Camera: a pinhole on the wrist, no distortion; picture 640 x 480 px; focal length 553.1 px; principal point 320.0 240.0 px. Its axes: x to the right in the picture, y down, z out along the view. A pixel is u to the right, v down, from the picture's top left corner.
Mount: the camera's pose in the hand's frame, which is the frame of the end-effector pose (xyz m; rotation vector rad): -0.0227 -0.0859 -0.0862 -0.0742 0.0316 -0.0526
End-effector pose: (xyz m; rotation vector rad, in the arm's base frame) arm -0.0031 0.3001 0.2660 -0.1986 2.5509 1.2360
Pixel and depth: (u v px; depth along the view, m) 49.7 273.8 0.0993
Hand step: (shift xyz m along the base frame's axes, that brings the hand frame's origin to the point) 0.0843 -0.0330 -0.0381
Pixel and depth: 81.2 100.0 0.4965
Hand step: 0.3426 0.2303 -0.2961
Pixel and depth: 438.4 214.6 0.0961
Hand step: 0.0223 -0.0450 -0.0684
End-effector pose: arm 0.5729 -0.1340 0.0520 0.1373 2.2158 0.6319
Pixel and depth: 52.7 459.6 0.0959
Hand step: 0.0525 -0.0493 0.0207
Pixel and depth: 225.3 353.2 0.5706
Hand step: 0.4068 0.2274 -0.1583
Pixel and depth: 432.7 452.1 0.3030
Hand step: 0.1096 0.1399 -0.1264
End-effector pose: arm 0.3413 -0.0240 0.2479 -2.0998 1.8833 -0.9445
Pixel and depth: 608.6 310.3 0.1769
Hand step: 0.0938 -0.0856 -0.0127
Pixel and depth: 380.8 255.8 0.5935
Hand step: 0.3009 -0.1955 -0.3581
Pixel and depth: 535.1 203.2 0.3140
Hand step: 0.1994 -0.1484 -0.0930
